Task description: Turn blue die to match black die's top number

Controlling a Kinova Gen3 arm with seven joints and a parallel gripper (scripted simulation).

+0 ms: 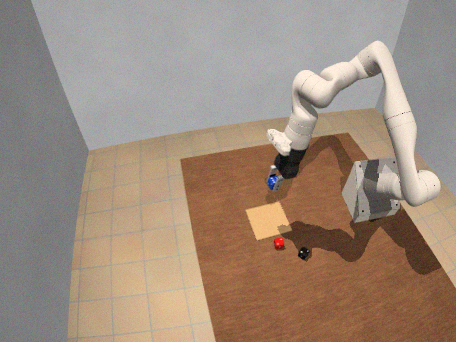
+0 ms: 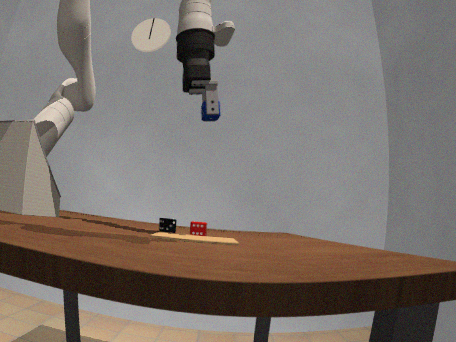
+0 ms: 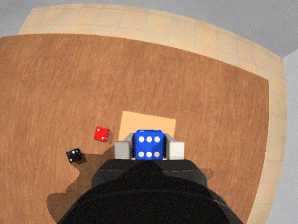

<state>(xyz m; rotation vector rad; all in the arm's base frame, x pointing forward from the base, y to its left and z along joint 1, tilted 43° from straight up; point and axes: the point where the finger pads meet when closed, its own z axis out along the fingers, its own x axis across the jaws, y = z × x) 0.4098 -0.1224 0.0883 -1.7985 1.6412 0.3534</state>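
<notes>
The tan mat is 23 cm below my hand, 1 cm to the right of it and 1 cm behind it. Also, from my hand: red die 22 cm below, 10 cm to the left, 1 cm behind; black die 22 cm below, 17 cm to the left, 8 cm behind; blue die right at my hand.
</notes>
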